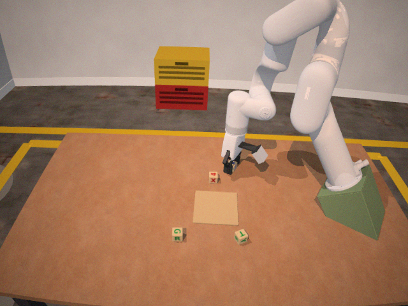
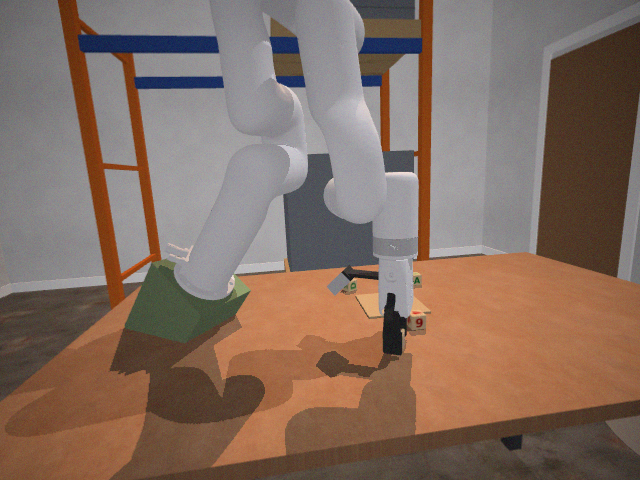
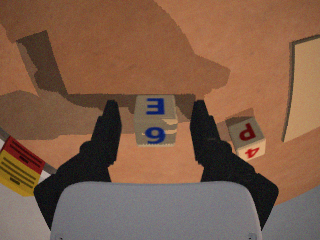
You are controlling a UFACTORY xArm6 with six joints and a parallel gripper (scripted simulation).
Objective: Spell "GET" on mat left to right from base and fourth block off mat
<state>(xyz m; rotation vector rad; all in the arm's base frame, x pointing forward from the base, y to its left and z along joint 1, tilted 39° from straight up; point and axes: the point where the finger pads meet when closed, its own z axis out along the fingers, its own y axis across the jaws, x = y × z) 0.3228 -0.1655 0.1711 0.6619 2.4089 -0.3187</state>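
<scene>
My hand is 1 cm above the e block. The rest, counted from my hand: tan mat: 9 cm ahead, 18 cm to the left, 2 cm below; then t block: 4 cm ahead, 32 cm to the left, 1 cm below; then red-lettered block: 8 cm ahead, 6 cm to the left, 1 cm below.
</scene>
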